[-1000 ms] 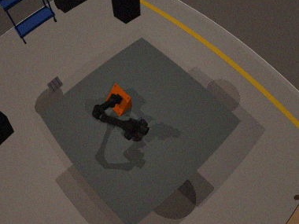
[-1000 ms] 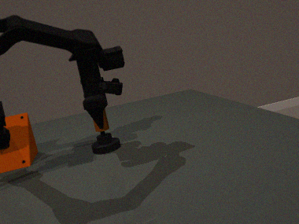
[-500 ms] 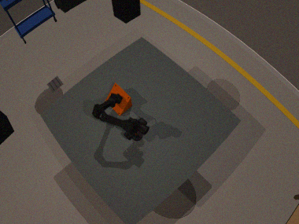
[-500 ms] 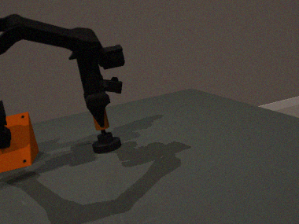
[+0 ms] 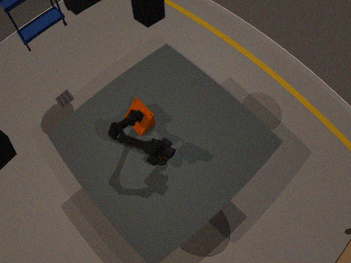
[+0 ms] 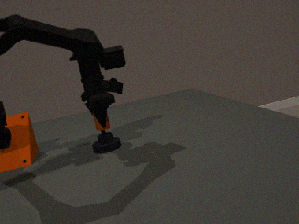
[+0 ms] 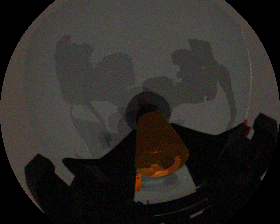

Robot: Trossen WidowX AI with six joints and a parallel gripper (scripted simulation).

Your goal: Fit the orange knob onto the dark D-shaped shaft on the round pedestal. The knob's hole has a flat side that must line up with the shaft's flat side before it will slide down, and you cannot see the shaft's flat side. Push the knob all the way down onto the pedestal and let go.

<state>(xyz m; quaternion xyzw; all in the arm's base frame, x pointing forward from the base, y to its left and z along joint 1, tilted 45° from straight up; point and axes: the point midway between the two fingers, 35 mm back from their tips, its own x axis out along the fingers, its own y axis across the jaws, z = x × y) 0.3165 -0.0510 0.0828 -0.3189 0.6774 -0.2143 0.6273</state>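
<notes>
Now: gripper tip 20 mm below the knob. Also, from my gripper tip: dark pedestal 40 mm below.
</notes>
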